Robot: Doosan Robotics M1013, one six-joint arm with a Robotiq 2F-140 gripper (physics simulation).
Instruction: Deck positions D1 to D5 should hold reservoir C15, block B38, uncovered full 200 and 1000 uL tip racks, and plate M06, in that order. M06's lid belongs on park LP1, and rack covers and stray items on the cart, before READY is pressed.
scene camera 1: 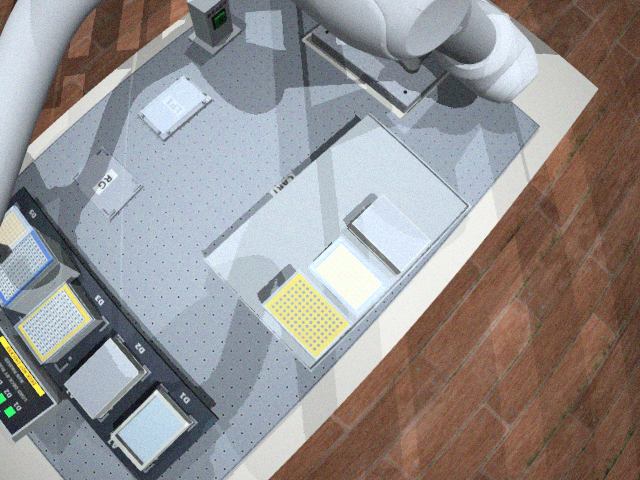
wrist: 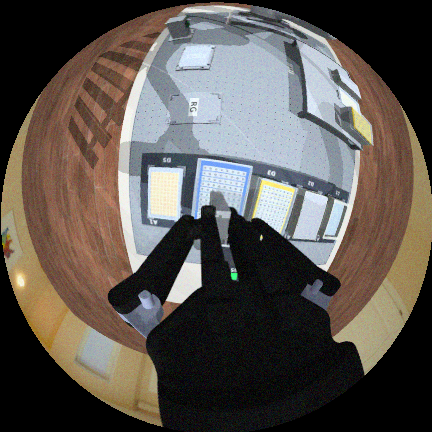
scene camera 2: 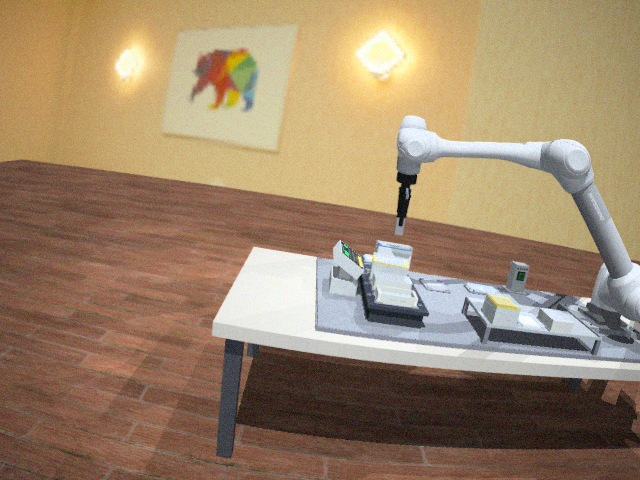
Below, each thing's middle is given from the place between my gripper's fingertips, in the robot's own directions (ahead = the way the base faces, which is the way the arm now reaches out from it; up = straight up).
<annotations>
Now: the pale blue reservoir (scene camera 1: 159, 421) 7 cm ahead of my hand, 37 cm to the left of it and 13 cm below it. Round my hand: small box with green button (scene camera 1: 212, 32) 65 cm behind, 16 cm to the right, 14 cm below; cart tray (scene camera 1: 308, 215) 44 cm behind, 40 cm to the left, 15 cm below.
</annotations>
